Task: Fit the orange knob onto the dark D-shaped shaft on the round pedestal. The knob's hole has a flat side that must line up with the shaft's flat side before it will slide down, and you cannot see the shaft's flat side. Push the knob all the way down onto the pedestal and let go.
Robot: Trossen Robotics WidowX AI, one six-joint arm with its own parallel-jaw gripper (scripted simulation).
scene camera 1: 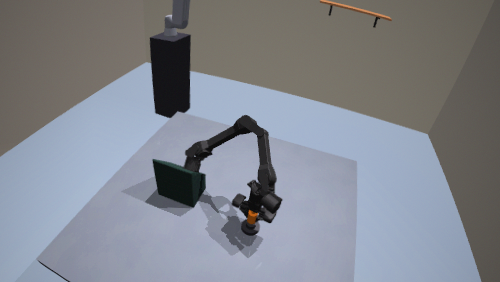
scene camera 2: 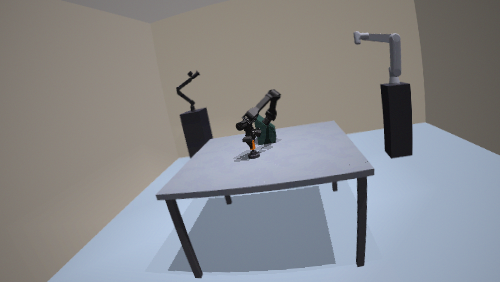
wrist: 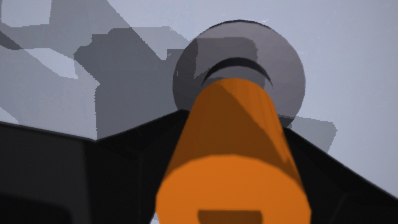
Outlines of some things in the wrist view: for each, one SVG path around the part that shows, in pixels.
The gripper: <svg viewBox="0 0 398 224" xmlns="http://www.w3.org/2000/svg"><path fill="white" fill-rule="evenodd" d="M282 127L311 210L310 224L398 224L397 197L363 178L291 129ZM190 112L180 109L127 131L98 140L0 121L0 224L150 224L156 212L157 193Z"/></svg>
An orange knob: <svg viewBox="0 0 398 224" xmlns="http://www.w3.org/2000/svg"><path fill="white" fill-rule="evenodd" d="M204 88L196 97L157 193L156 213L159 224L310 224L311 210L273 101L267 92L257 84L239 78L222 79Z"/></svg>
